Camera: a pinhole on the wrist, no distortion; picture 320 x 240 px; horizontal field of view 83.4 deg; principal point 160.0 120.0 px. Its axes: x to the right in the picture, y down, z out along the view. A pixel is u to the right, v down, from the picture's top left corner.
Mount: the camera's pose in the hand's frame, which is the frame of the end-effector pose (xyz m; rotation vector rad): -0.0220 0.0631 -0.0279 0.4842 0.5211 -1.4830
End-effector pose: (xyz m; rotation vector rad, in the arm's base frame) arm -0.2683 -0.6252 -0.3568 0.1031 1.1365 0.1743
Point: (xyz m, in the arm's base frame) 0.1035 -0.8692 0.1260
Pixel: 116 24
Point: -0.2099 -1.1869 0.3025
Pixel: outside the picture
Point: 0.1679 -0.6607 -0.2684
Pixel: 88 162
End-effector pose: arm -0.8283 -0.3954 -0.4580 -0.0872 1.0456 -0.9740
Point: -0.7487 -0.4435 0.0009
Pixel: 158 12
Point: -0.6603 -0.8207 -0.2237
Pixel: 160 176
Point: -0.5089 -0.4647 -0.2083
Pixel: 39 89
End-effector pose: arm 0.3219 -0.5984 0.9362 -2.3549 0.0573 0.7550
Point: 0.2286 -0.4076 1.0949
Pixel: 287 28
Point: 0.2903 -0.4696 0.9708
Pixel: 238 110
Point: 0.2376 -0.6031 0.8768
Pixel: 39 81
